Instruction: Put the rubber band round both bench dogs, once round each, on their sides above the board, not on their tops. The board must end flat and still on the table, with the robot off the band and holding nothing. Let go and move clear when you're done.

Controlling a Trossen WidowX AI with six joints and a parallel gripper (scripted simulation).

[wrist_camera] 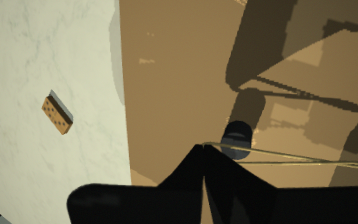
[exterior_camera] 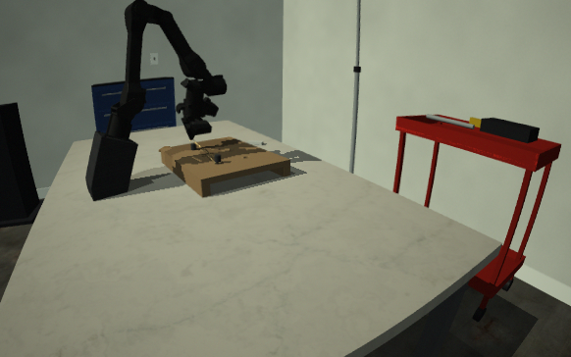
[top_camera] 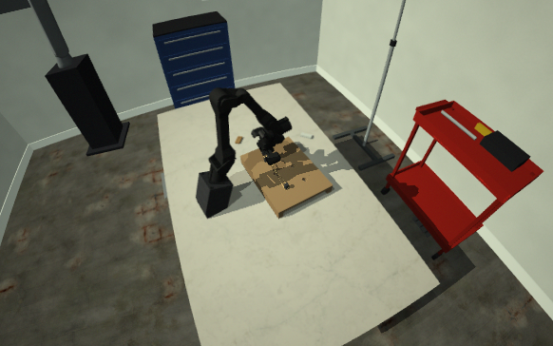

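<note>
My gripper is now 7 cm short of the wooden board, 8 cm to the left of it and 8 cm above it. Also, from my hand: rubber band: 27 cm ahead, 17 cm to the left, 11 cm below.
</note>
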